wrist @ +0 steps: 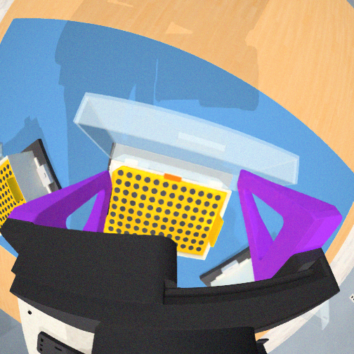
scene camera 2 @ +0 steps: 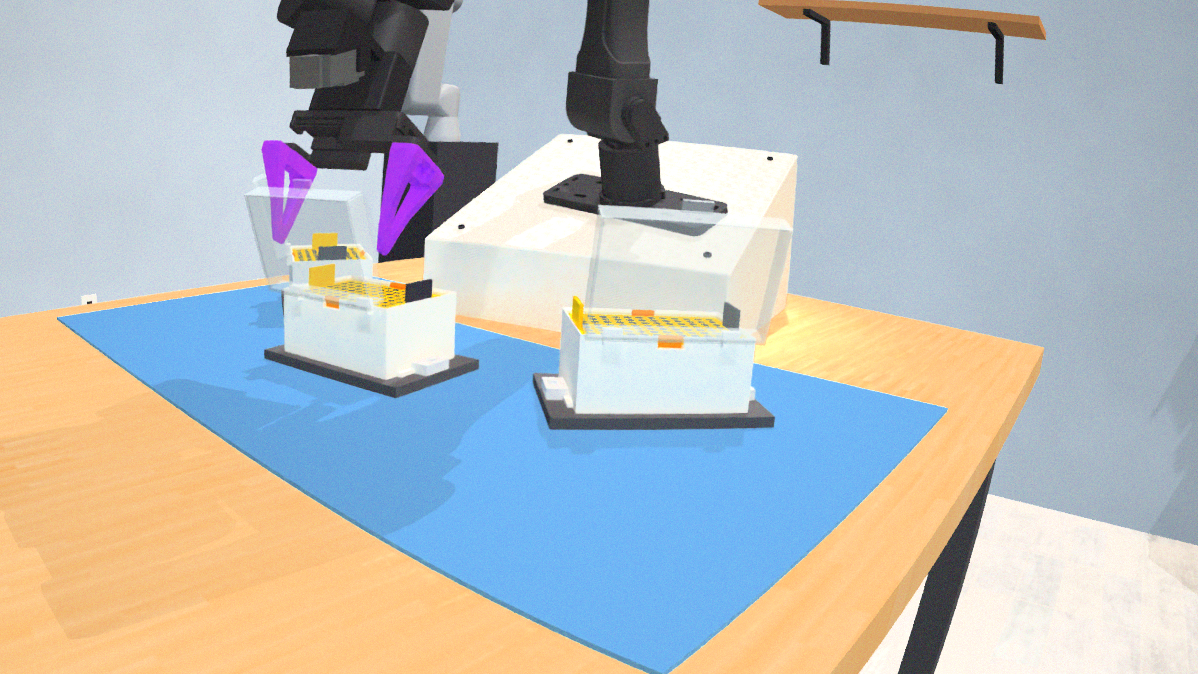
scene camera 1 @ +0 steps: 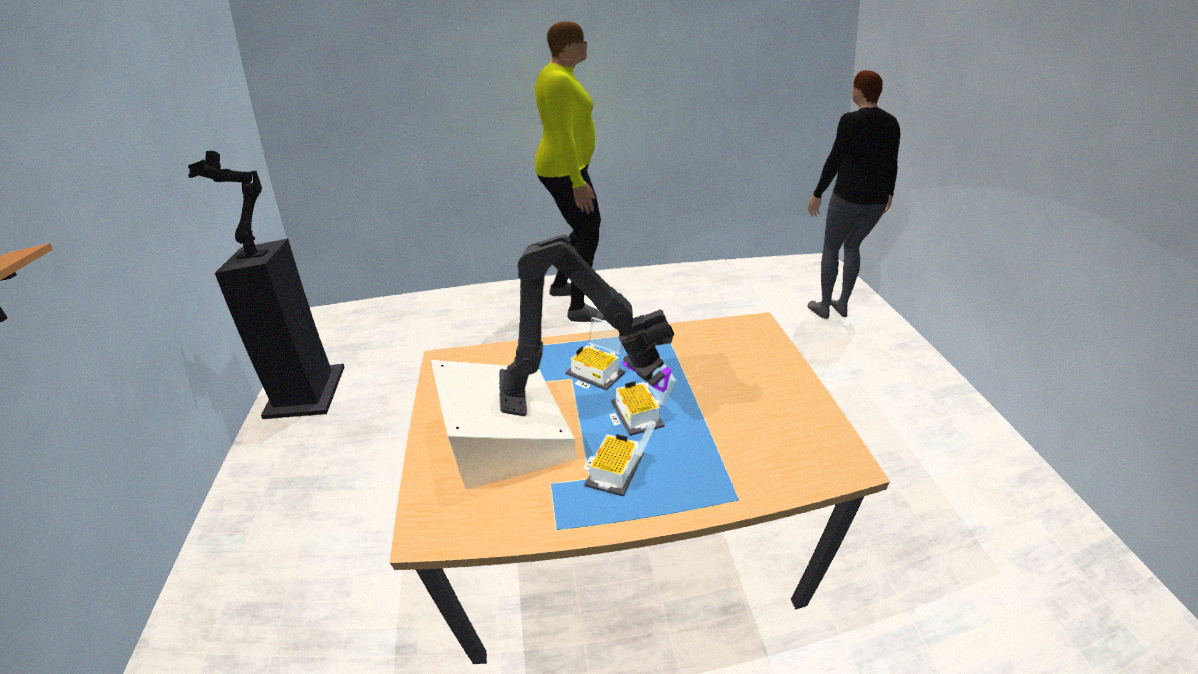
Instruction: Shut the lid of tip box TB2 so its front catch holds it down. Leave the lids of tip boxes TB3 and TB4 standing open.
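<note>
TB2, the middle white tip box with a yellow rack, has its clear lid standing open, leaning outward away from the arm's base. My gripper is open and empty above TB2, its purple fingers toward either end of the box. In the wrist view the right fingertip overlaps the lid's right end; contact is unclear. TB3 has its lid open. TB4 also has its lid up, faintly seen.
The boxes stand on dark base plates on a blue mat. The arm stands on a white sloped block at the back of the wooden table. Two people stand beyond the table.
</note>
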